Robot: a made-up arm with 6 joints.
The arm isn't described. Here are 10 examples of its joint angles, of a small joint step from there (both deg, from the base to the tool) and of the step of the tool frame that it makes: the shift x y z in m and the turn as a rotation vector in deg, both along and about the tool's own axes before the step.
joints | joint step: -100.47 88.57 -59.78 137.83 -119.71 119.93 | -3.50 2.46 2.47 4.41 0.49 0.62
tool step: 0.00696 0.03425 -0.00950 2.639 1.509 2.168
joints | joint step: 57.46 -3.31 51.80 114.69 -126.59 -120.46 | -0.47 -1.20 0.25 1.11 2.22 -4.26
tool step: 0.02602 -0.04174 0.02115 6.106 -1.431 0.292
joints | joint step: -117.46 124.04 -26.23 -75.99 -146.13 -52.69 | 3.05 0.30 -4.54 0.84 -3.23 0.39
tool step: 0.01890 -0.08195 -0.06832 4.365 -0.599 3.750
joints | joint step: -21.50 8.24 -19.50 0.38 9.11 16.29 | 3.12 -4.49 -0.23 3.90 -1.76 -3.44
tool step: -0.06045 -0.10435 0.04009 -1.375 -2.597 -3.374
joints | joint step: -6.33 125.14 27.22 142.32 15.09 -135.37 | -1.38 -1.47 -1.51 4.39 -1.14 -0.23
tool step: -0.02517 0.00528 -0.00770 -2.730 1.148 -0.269
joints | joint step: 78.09 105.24 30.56 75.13 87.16 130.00 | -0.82 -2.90 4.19 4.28 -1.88 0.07
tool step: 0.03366 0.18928 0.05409 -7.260 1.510 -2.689
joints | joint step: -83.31 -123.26 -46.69 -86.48 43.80 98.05 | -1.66 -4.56 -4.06 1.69 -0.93 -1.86
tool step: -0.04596 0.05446 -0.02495 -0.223 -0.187 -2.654
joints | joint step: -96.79 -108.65 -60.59 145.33 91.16 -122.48 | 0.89 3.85 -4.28 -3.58 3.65 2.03
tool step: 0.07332 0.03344 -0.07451 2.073 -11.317 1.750
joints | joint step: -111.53 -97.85 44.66 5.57 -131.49 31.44 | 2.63 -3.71 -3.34 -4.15 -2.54 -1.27
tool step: 0.01729 0.10426 -0.05209 -1.081 -6.029 -0.922
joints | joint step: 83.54 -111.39 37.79 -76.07 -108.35 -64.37 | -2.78 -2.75 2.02 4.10 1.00 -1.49
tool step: 0.05897 0.15127 0.05990 -1.857 2.886 -6.126
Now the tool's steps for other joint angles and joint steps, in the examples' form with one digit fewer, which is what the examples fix.
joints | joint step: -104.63 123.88 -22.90 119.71 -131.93 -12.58 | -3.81 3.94 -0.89 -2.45 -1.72 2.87
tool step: -0.0836 -0.0056 0.0665 -7.83 -2.05 -3.13
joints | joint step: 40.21 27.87 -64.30 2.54 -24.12 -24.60 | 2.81 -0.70 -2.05 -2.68 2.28 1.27
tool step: 0.0088 0.0447 0.0041 -1.34 -0.24 -0.91
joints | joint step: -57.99 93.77 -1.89 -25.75 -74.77 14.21 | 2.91 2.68 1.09 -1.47 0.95 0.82
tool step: 0.0573 -0.0377 0.0177 -0.24 1.50 0.73
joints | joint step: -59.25 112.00 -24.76 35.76 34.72 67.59 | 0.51 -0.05 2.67 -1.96 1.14 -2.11
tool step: 0.0200 0.0144 -0.0479 2.35 3.87 0.97
